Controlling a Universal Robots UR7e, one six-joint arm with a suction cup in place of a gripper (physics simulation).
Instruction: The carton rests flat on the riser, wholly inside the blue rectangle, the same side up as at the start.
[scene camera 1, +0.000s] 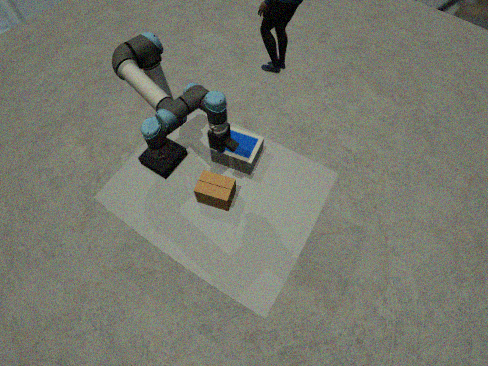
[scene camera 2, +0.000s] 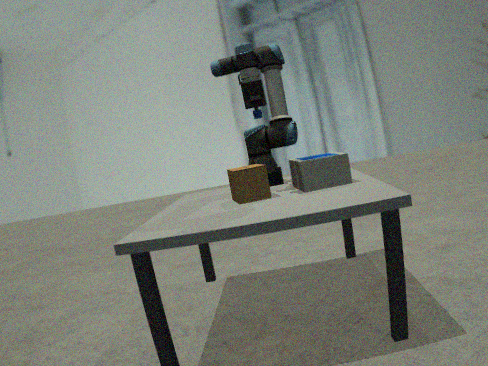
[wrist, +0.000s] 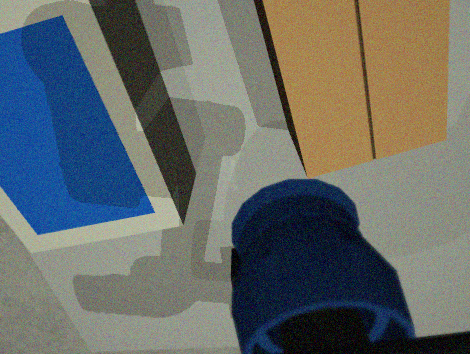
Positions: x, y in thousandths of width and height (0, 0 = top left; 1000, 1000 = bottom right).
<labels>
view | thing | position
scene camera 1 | brown carton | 435, 518
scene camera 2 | brown carton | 513, 501
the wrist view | my suction cup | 639, 702
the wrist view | brown carton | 752, 250
</labels>
